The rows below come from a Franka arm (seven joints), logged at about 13 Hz.
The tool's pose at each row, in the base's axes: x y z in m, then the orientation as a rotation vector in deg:
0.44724 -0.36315 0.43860 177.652 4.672 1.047
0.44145 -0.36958 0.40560 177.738 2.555 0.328
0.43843 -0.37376 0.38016 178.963 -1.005 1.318
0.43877 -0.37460 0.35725 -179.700 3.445 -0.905
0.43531 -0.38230 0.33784 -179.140 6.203 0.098
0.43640 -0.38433 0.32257 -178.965 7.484 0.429
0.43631 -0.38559 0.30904 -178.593 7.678 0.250
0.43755 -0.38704 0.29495 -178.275 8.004 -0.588
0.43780 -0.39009 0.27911 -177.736 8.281 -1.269
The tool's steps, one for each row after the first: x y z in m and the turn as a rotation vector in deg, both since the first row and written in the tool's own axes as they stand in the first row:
-0.00647 0.00479 0.03315 0.045 -0.490 1.356
-0.00998 0.00778 0.05870 1.229 0.129 3.666
-0.00993 0.00772 0.08162 2.520 -0.135 5.222
-0.01400 0.01444 0.10128 3.015 -0.797 6.982
-0.01319 0.01591 0.11663 3.141 -1.022 7.801
-0.01349 0.01662 0.13019 3.501 -0.901 7.940
-0.01248 0.01757 0.14435 3.788 -0.359 8.170
-0.01256 0.01999 0.16030 4.298 0.091 8.375

